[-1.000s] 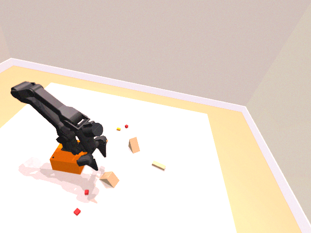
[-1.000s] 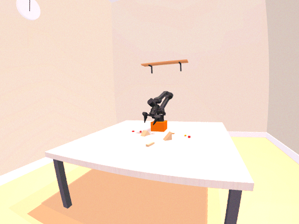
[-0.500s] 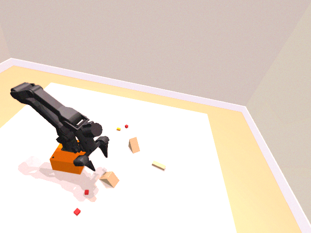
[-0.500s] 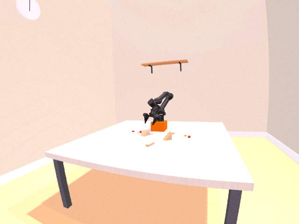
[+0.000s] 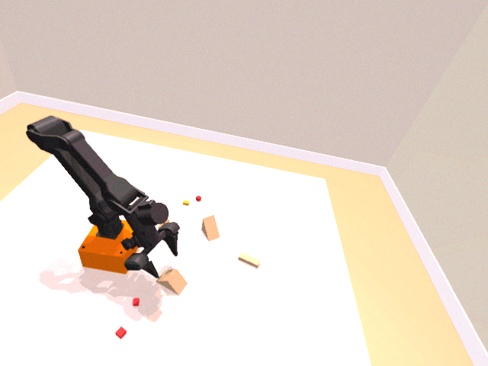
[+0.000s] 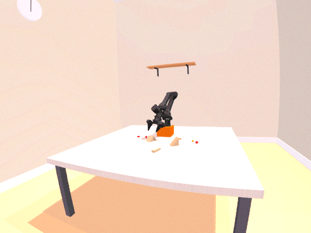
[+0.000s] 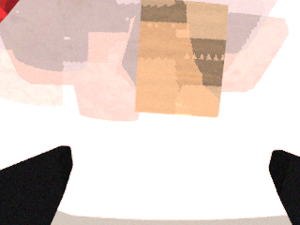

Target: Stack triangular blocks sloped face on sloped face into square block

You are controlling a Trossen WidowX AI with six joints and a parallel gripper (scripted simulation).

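My gripper tip is now 2 cm short of the tan triangular block and 6 cm above it. The rest, counted from my gripper tip: yellow bit: 4 cm behind, 36 cm to the left, 7 cm below; tan plank: 25 cm ahead, 14 cm to the left, 7 cm below.
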